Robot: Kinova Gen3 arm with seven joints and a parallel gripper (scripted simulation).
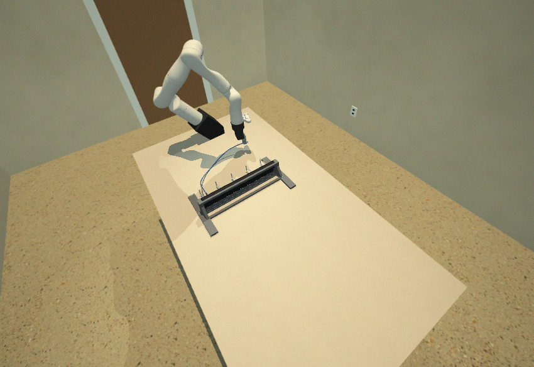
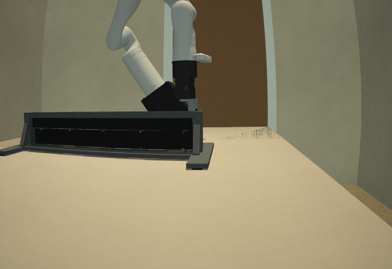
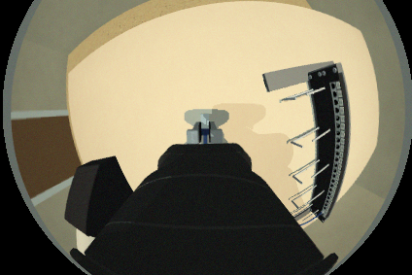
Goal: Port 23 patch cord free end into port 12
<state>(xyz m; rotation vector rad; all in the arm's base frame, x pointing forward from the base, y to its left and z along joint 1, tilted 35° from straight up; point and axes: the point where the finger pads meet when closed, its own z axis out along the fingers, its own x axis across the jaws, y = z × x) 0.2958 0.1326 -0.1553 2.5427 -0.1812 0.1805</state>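
Now: hand 1 cm to the right of the plug and 1 cm above it.
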